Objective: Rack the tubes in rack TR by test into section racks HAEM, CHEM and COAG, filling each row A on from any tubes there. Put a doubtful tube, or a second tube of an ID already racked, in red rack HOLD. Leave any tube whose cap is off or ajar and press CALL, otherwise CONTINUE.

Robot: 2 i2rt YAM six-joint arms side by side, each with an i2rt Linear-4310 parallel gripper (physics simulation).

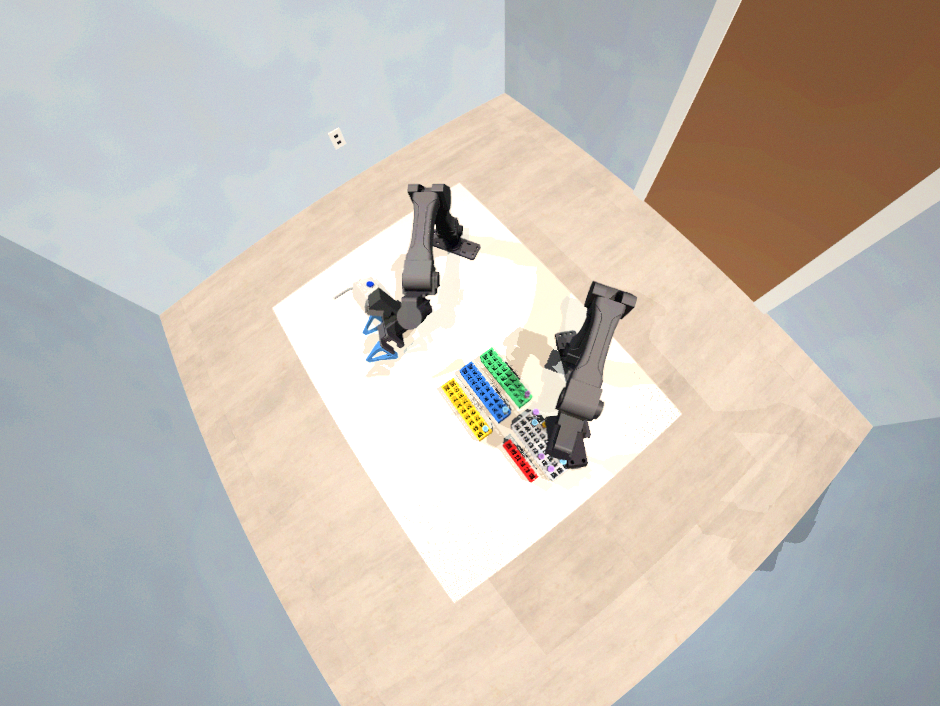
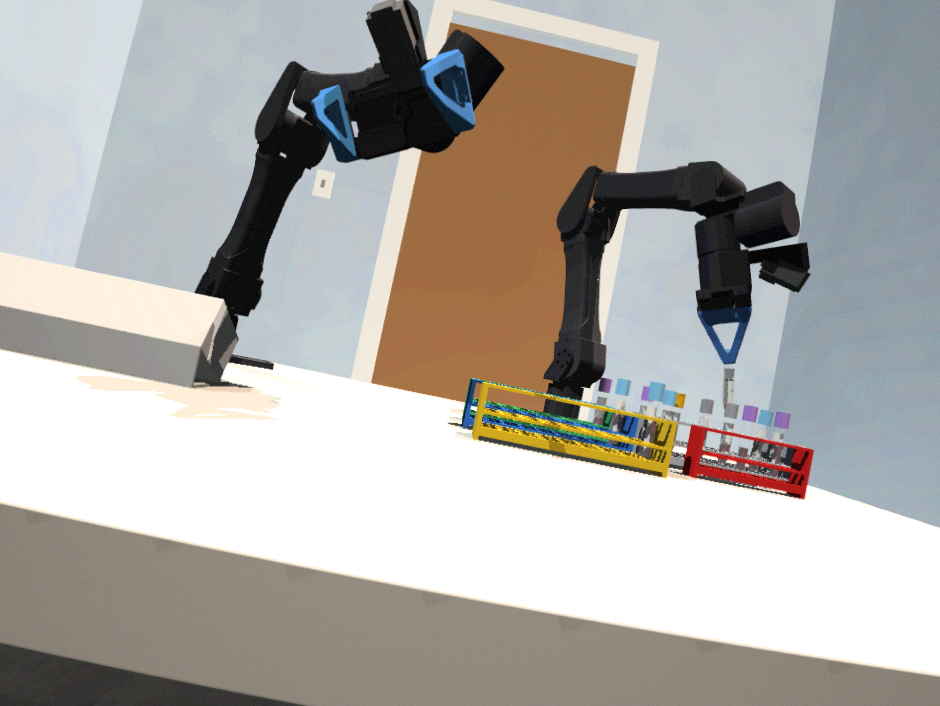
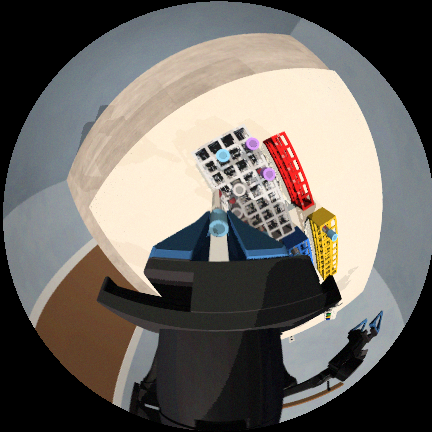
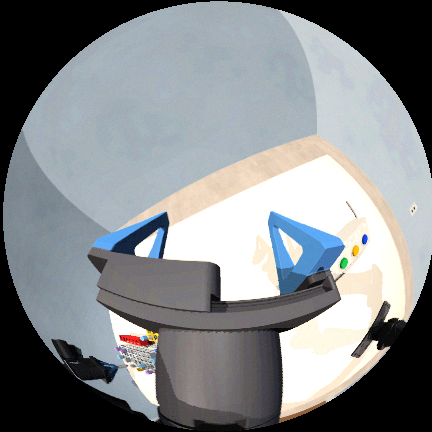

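My left gripper is shut on a light-blue-capped tube, upright above grey rack TR. TR holds several tubes, among them a light-blue cap, purple caps and a pale grey top. The green rack has a purple cap, the blue rack and yellow rack light-blue ones. Red rack HOLD shows no tube. Labels are unreadable. My right gripper is open and empty, far from the racks.
A pale button box with green, yellow and blue buttons stands near my right gripper. The section racks stand side by side beyond one end of TR; the red rack runs along its side.
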